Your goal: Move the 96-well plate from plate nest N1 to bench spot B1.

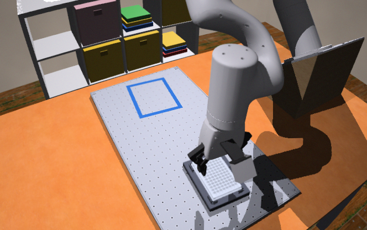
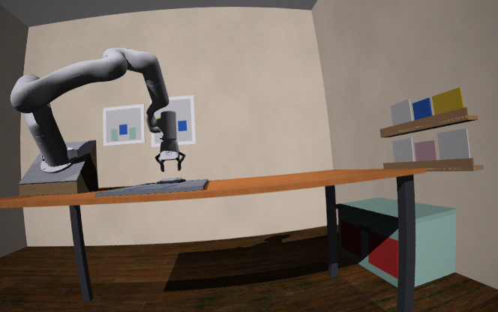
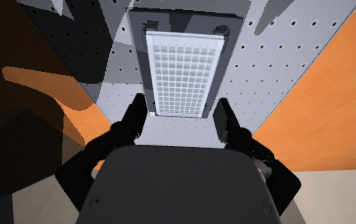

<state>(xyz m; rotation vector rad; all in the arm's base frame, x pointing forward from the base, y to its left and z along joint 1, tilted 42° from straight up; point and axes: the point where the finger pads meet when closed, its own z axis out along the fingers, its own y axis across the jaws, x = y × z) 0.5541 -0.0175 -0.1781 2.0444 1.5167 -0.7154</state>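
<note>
My gripper is now 5 cm above the 96-well plate. Round my hand: dark plate nest 7 cm below.
</note>
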